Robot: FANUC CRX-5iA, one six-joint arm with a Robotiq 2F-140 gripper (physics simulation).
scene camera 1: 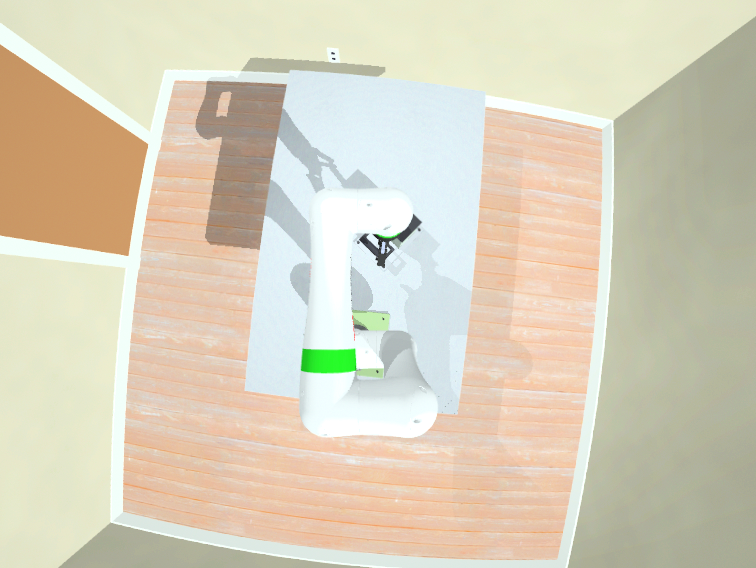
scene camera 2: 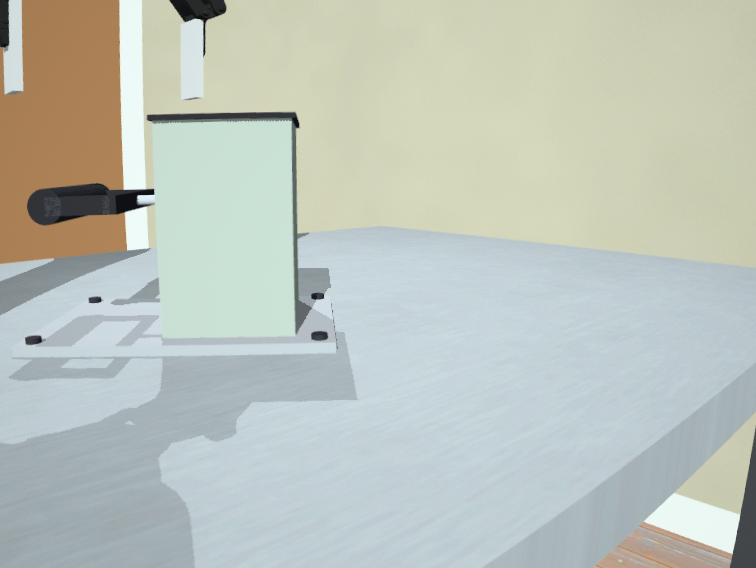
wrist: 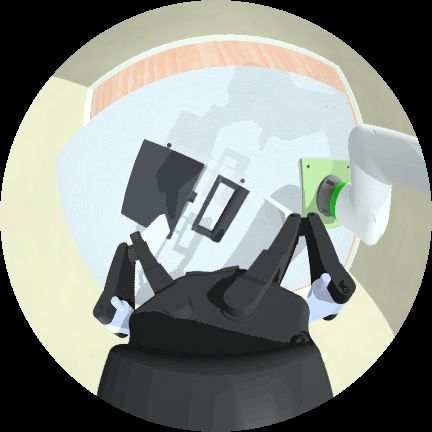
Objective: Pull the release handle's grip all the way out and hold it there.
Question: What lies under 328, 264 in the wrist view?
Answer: My gripper.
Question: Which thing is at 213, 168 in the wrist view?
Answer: A pale base plate.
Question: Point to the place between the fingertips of my gripper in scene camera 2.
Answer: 108, 95
